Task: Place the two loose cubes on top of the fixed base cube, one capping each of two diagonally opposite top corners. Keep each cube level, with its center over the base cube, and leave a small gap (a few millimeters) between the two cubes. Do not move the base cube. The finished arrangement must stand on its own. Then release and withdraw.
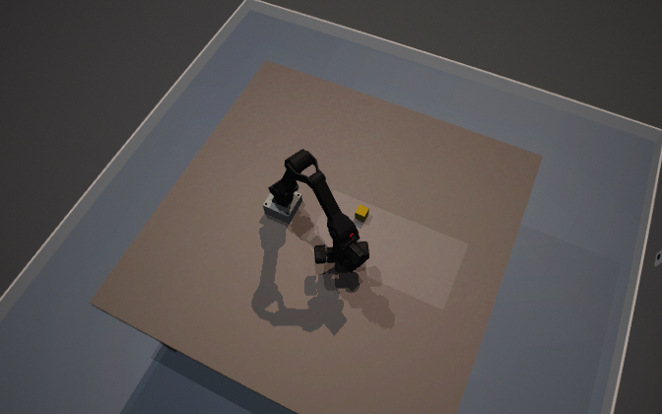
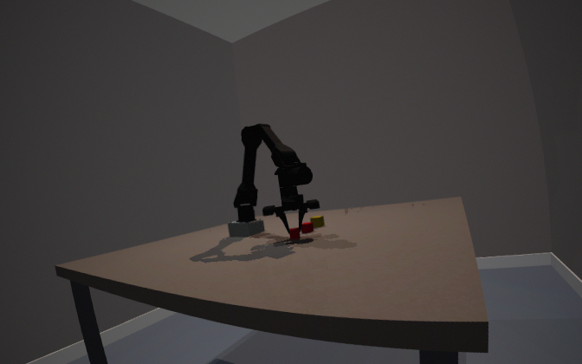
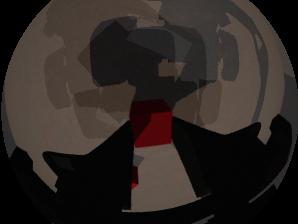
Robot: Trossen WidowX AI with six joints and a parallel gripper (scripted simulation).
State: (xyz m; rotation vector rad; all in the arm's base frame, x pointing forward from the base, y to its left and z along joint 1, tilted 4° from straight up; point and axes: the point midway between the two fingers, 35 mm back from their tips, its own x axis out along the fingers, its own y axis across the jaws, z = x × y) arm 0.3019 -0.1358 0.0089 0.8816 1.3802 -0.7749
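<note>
Right now the yellow base cube is 21 cm to the left of my gripper tip and 1 cm behind it.
</note>
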